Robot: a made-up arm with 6 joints.
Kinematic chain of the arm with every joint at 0, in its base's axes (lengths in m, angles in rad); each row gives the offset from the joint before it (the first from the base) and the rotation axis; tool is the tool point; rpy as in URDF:
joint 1: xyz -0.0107 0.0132 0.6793 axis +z
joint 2: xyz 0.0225 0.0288 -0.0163 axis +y
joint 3: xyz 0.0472 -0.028 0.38 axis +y
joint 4: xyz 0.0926 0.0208 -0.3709 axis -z
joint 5: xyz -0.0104 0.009 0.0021 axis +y
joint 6: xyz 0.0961 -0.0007 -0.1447 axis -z
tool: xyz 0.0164 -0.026 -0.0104 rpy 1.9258 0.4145 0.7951
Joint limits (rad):
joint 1: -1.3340..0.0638
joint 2: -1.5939..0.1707
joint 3: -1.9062..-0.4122
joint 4: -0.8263..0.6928
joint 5: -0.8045..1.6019
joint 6: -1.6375..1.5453
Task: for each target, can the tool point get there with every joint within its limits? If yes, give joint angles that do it. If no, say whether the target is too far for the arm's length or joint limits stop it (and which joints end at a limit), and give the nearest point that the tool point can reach.
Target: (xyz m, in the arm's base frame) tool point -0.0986 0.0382 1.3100
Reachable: yes | joints -0.4523 -1.2934 -1.1952 0.5681 0.2522 0.8258
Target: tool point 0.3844 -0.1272 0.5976
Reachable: yes | joints -0.4067 -0.0143 -0.5627 -0.0074 0.8290 -0.9356
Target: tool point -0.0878 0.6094 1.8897
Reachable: no: too far | nearest point -0.0667 0.3880 1.4542 | short by 0.489 m
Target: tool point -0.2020 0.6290 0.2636
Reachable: no: joint limits stop it (at a limit: joint 1, joint 2, joint 3, joint 4, joint 5) | nearest point 0.2062 0.1730 0.5497 | short by 0.676 m
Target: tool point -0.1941 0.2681 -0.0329
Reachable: no: joint limits stop it (at a limit: joint 1, joint 2, joint 3) | nearest point 0.1811 0.1048 0.5290 | short by 0.695 m
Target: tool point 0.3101 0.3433 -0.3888
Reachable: no: too far | nearest point 0.2933 0.1101 0.4972 | short by 0.916 m
